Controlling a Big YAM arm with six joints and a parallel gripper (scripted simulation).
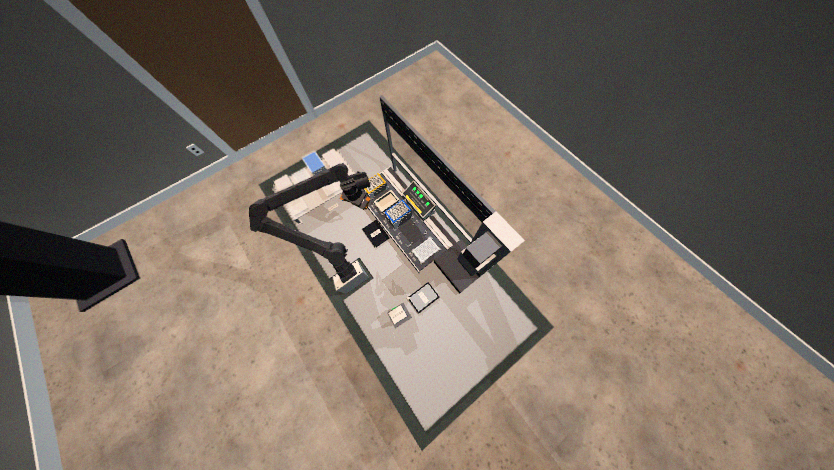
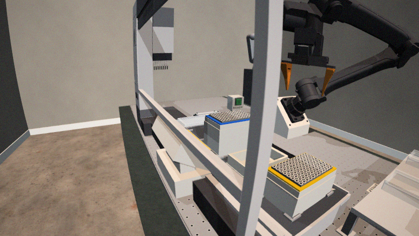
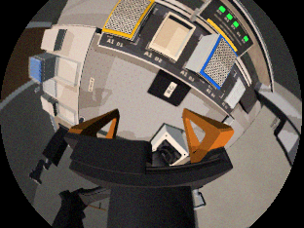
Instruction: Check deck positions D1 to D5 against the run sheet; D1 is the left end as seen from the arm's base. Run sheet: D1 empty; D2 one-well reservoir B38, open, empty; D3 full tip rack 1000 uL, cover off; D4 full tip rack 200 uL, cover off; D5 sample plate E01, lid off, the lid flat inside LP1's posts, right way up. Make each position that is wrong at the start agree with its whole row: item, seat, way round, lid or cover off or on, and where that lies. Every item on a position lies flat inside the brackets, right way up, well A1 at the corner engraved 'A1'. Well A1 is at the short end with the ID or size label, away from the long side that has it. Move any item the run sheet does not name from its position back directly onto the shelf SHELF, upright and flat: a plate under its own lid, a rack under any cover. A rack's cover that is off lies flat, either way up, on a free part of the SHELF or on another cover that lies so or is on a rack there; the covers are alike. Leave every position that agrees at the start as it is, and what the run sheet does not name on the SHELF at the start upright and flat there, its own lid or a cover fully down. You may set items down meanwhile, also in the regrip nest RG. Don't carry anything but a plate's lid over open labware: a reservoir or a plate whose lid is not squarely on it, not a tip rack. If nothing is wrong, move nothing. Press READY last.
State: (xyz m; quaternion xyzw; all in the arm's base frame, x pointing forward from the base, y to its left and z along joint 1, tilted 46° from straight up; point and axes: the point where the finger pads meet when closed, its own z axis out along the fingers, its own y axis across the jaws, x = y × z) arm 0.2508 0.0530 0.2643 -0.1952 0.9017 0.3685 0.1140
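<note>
My gripper is now 150 mm short of the yellow-rimmed tip rack, 140 mm above it and 120 mm to the right of it. From my hand the other things lie so: frame bar: 340 mm ahead, 170 mm to the right, 60 mm below; blue-rimmed tip rack: 150 mm ahead, 120 mm to the right, 110 mm below; black nest: 230 mm below, 90 mm to the right, 10 mm behind.
</note>
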